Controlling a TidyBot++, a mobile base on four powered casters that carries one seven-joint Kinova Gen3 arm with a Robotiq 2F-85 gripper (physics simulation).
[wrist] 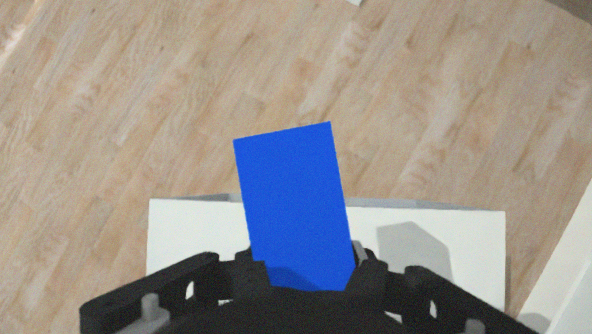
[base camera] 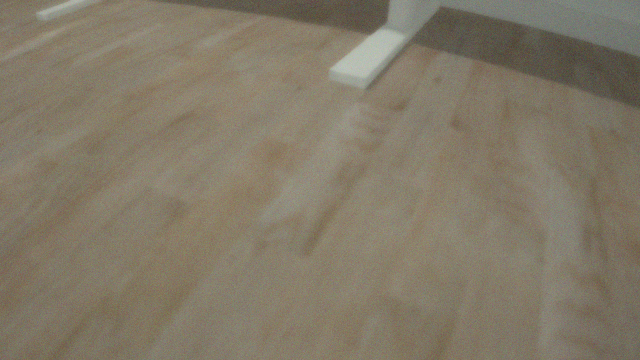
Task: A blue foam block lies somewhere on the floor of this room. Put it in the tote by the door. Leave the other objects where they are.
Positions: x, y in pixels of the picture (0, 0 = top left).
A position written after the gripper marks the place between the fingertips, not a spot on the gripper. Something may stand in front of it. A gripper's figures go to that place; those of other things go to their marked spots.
Labels:
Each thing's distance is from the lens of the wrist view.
gripper [wrist: 311, 252]: 18 cm
blue foam block [wrist: 290, 183]: 11 cm

